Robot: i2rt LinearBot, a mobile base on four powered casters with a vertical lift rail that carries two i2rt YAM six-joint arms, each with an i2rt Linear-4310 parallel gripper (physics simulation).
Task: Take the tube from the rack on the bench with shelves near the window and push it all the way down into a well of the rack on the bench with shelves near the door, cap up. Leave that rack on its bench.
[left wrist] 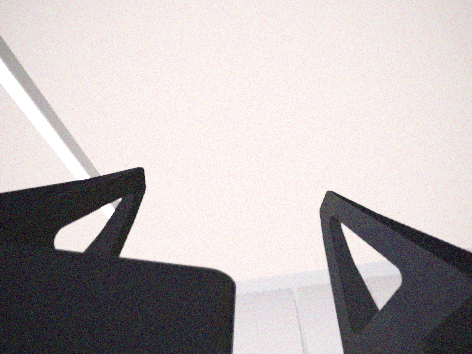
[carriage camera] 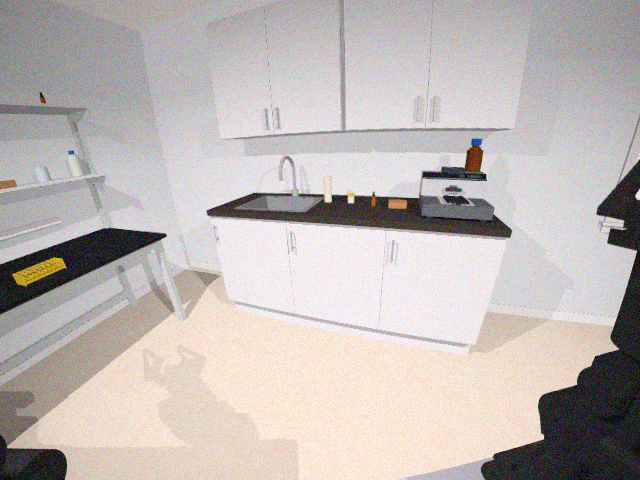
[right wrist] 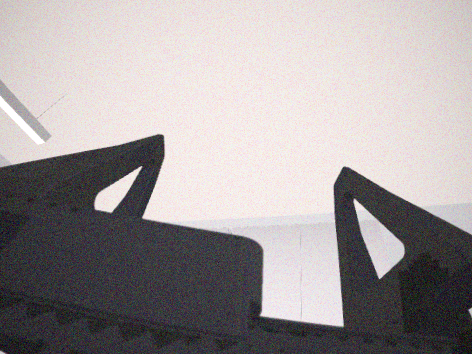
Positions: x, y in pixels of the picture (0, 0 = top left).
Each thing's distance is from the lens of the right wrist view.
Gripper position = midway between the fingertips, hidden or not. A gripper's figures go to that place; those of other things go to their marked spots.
my right gripper (right wrist: 252, 160): 13 cm
wall cupboard (right wrist: 301, 279): 147 cm
